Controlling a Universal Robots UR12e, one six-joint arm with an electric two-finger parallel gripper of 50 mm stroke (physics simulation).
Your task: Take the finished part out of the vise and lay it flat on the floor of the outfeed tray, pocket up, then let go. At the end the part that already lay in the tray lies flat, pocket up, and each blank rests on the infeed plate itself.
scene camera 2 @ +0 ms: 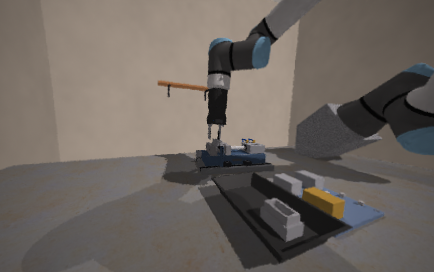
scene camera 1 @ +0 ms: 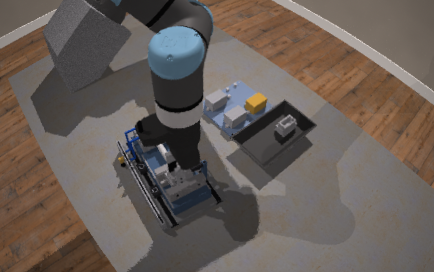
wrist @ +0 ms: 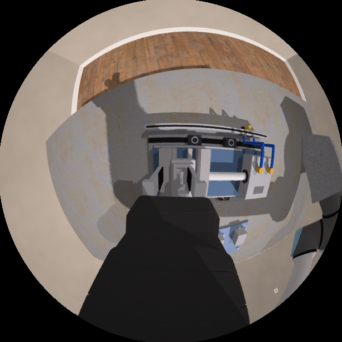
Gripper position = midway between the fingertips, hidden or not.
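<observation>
My gripper (scene camera 1: pixel 176 176). Yellow block (scene camera 2: pixel 332 205). Gripper again (wrist: pixel 175 173). Wrist view does not show the block, hidden by my gripper.
</observation>
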